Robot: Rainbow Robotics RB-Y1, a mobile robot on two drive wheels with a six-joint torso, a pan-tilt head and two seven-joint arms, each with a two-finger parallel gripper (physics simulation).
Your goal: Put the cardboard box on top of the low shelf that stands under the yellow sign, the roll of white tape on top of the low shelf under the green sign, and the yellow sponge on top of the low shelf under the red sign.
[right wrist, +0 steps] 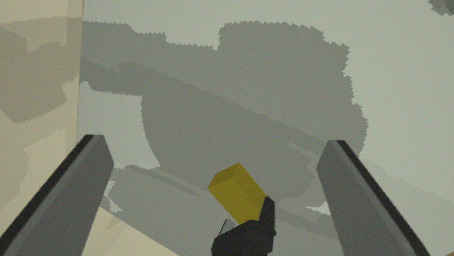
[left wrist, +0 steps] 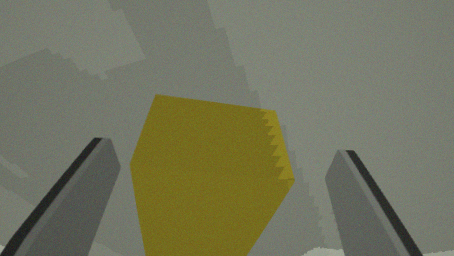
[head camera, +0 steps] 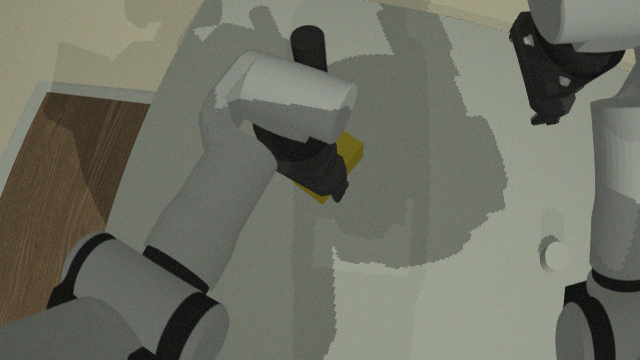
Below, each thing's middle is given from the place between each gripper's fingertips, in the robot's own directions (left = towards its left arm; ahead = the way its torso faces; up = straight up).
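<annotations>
The yellow sponge (head camera: 351, 149) is 260 mm to the left of my right hand and 50 mm behind it, and it lies 230 mm below it. By its middle, the sponge is nearer to my left gripper than to my right hand.
My left gripper is 2 cm to the left of the yellow sponge and 3 cm short of it, at 1 cm above it.
</annotations>
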